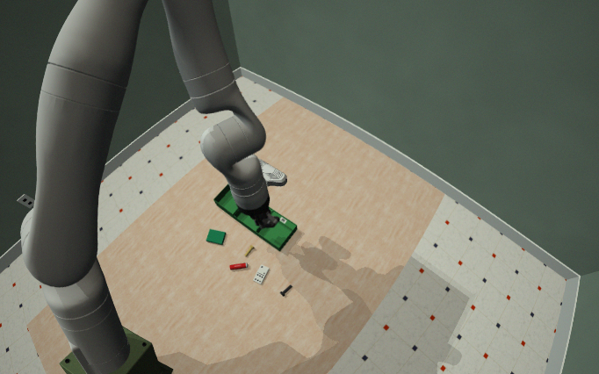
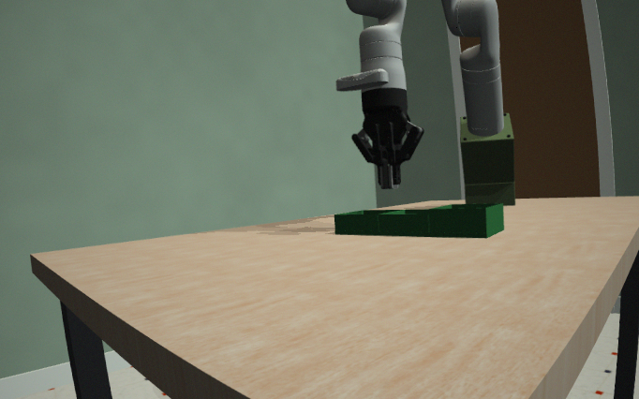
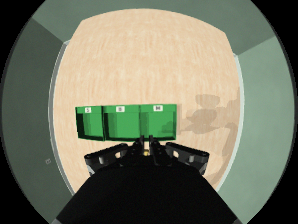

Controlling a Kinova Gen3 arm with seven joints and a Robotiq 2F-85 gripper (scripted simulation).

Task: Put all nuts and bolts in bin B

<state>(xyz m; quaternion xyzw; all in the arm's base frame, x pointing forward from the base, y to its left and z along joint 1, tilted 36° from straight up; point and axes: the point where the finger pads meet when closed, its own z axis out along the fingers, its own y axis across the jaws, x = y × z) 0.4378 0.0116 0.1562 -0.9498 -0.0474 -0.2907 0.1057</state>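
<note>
Now: hand 70 mm above the green bin, 60 mm to the right of it and 10 mm short of it. Also, from my hand: brass bolt: 80 mm below, 60 mm behind, 10 mm to the right; then white domino: 90 mm behind, 80 mm to the right, 80 mm below; then red cylinder: 120 mm behind, 80 mm below, 30 mm to the right.
</note>
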